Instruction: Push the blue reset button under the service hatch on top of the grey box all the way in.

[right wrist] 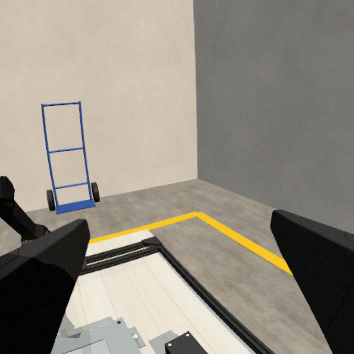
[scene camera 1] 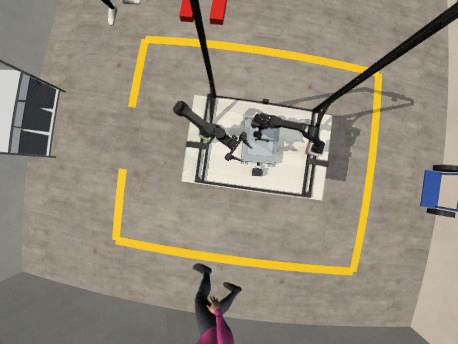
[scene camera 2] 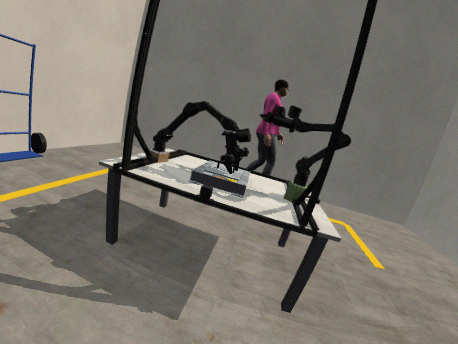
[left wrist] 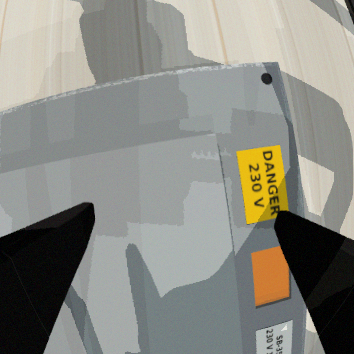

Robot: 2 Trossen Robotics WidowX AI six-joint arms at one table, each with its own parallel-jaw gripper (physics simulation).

Labels:
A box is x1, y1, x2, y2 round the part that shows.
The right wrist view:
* my right gripper: [0, 209, 353, 353]
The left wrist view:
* my left gripper: [0, 202, 353, 353]

